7 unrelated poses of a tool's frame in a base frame.
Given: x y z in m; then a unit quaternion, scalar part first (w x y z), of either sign.
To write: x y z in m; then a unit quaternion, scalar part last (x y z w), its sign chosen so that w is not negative. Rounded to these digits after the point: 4 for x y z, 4 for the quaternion.
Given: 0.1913 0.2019 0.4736 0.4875 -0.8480 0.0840 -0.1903
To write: 0.1913 0.2019 0.4736 -0.8480 0.0840 -0.1903 0.4875
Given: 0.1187 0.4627 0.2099 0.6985 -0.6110 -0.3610 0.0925
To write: 0.1187 0.4627 0.2099 -0.6110 -0.3610 0.0925 0.6985
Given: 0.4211 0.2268 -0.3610 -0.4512 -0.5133 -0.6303 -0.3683
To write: 0.4211 0.2268 -0.3610 0.5133 0.6303 0.3683 0.4512
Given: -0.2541 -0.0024 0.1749 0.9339 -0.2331 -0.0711 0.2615
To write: -0.2541 -0.0024 0.1749 -0.2331 -0.0711 0.2615 0.9339
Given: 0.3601 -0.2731 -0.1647 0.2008 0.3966 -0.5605 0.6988
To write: 0.3601 -0.2731 -0.1647 0.3966 -0.5605 0.6988 0.2008
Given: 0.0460 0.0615 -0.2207 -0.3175 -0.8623 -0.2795 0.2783
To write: 0.0460 0.0615 -0.2207 0.8623 0.2795 -0.2783 0.3175
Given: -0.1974 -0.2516 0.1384 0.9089 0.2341 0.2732 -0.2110
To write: -0.1974 -0.2516 0.1384 0.2341 0.2732 -0.2110 0.9089
